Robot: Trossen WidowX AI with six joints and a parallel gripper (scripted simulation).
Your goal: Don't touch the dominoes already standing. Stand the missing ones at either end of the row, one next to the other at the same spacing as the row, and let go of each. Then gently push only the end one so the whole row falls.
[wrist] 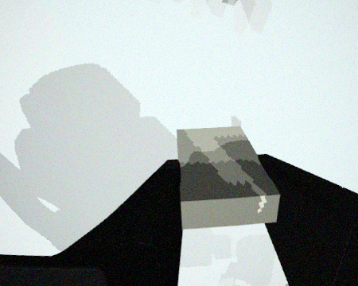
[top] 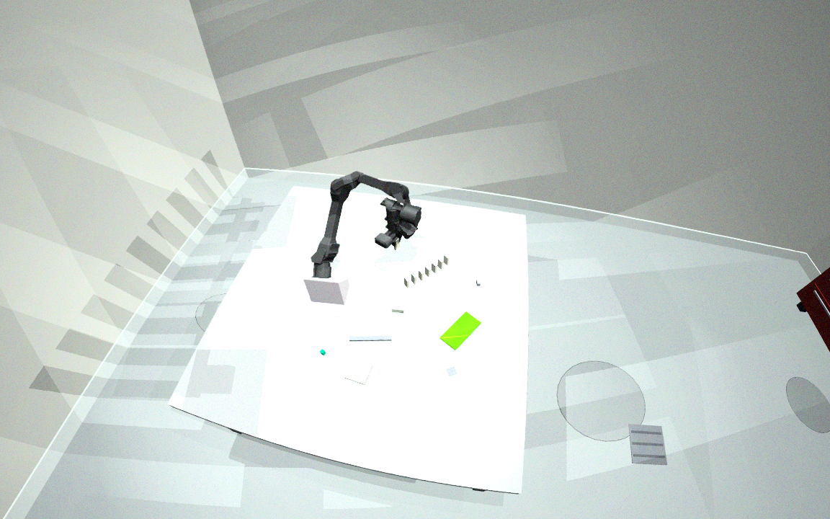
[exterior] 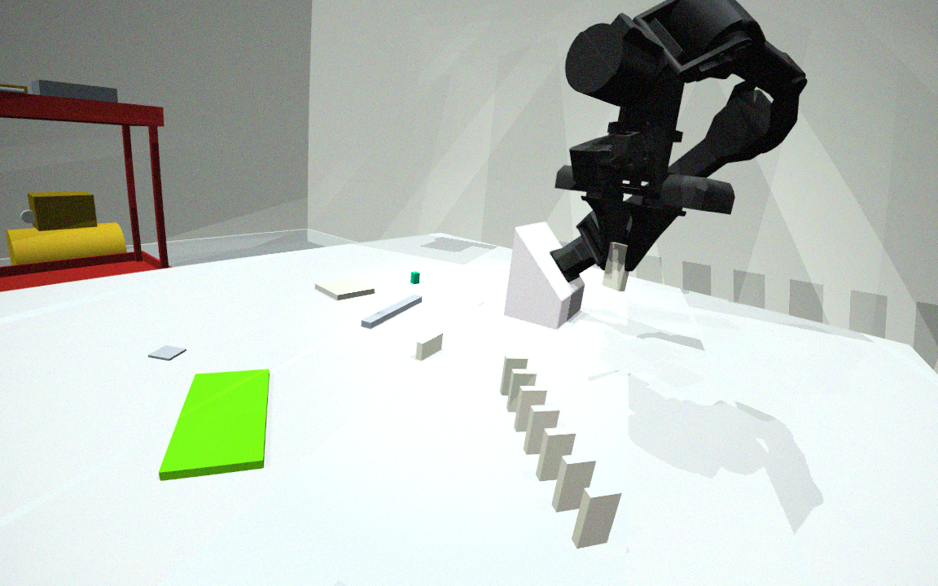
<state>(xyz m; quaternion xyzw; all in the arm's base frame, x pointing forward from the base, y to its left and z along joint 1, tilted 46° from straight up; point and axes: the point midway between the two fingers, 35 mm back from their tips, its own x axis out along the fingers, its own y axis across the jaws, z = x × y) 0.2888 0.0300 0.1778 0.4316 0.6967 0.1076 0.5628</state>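
Right now the grey bar is 50 mm behind my gripper tip, 350 mm to the right of it and 160 mm below it. From my gripper tip the other things lie so: green slab (290 mm ahead, 270 mm to the right, 160 mm below); then teal cube (220 mm behind, 440 mm to the right, 150 mm below); then grey cube (350 mm ahead, 40 mm to the right, 150 mm below).
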